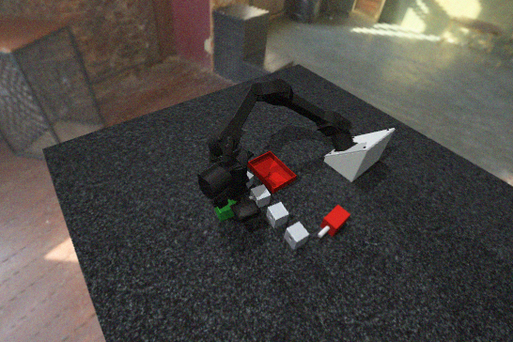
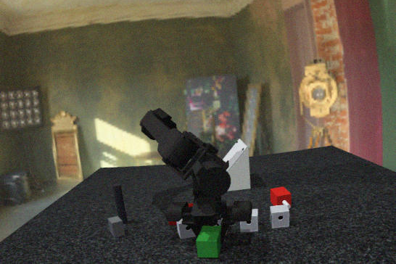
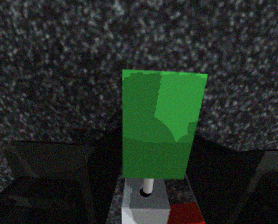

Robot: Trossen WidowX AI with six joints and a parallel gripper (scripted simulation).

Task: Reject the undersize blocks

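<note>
The green gauge is 10 mm behind my gripper tip and 20 mm above it. From my gripper tip the other things lie so: red reject tray (180 mm behind, 60 mm to the right); then red gauge (200 mm behind, 200 mm to the left, 10 mm above).
</note>
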